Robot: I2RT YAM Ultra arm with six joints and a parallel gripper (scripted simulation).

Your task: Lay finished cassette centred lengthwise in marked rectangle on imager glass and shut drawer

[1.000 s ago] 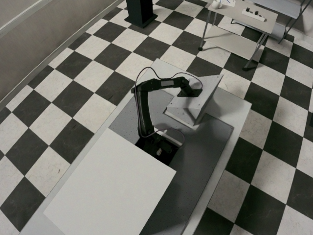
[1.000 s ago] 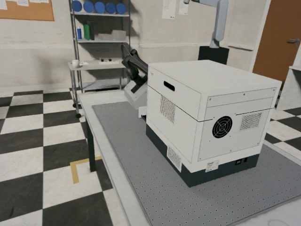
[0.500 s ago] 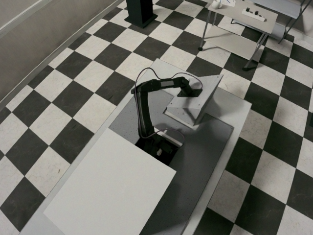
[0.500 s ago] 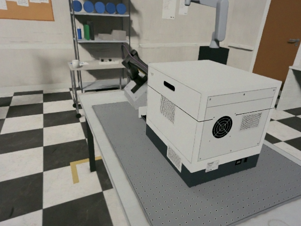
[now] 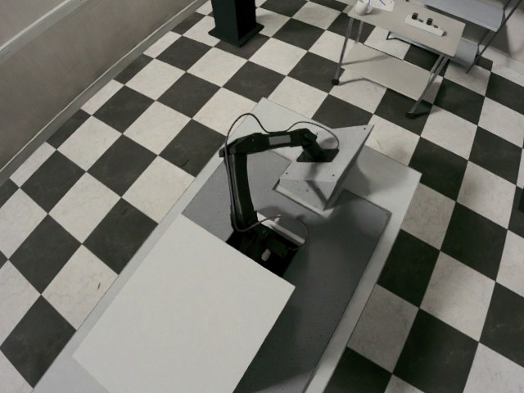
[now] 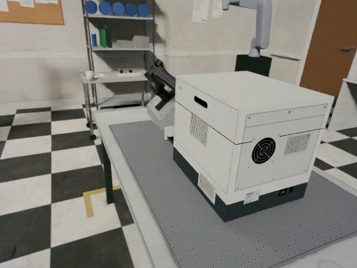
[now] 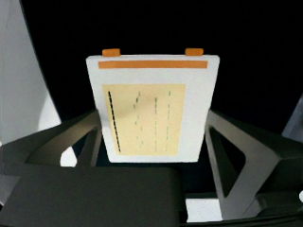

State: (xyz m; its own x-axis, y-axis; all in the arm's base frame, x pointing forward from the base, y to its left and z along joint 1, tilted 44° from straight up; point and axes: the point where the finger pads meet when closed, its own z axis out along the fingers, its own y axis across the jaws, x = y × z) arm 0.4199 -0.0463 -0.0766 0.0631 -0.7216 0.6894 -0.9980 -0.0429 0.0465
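My hand is right at the finished cassette. Also, from my hand: drawer (20 mm ahead, 10 mm above).
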